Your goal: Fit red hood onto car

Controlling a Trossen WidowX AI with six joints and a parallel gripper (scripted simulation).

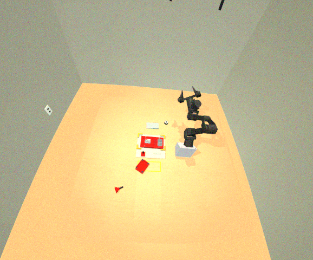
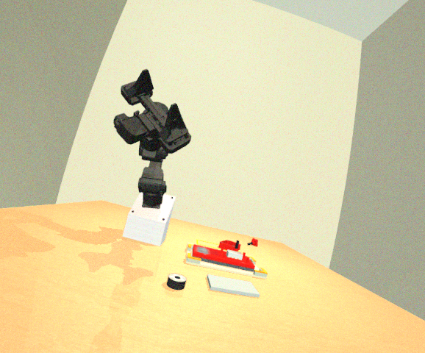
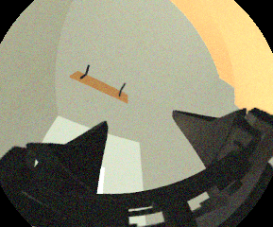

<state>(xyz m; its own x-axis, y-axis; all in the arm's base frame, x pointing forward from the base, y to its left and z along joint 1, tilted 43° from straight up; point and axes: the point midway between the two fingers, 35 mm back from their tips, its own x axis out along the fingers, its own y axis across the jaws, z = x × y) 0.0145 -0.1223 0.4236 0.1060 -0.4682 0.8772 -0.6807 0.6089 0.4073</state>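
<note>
My gripper tip is now 380 mm short of the red hood, 510 mm to the right of it and 370 mm above it. The rest, counted from my gripper tip: black wheel 130 mm ahead, 80 mm to the left, 370 mm below; grey engine block 330 mm ahead, 300 mm to the left, 350 mm below.
</note>
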